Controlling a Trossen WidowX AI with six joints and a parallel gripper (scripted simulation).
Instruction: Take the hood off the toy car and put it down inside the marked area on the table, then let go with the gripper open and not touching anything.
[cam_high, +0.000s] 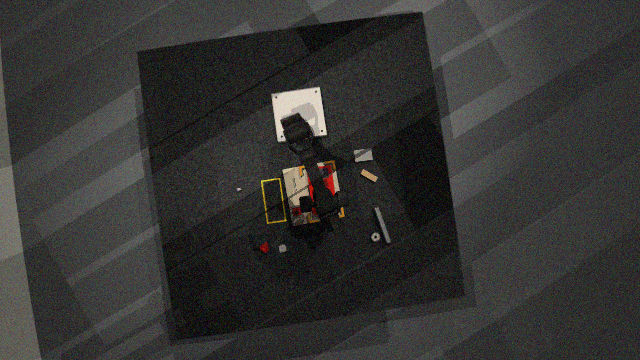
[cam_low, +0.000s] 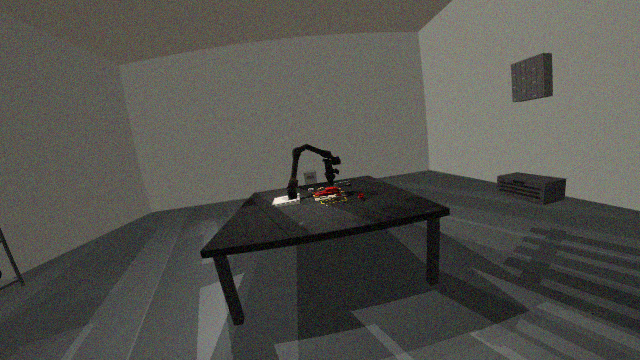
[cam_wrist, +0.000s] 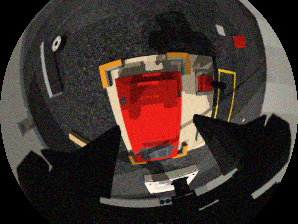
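Right now my gripper tip is 40 mm above the red hood. From my gripper tip the other things lie so: tan block: 90 mm behind, 200 mm to the left, 70 mm below; then grey rod: 120 mm ahead, 250 mm to the left, 60 mm below.
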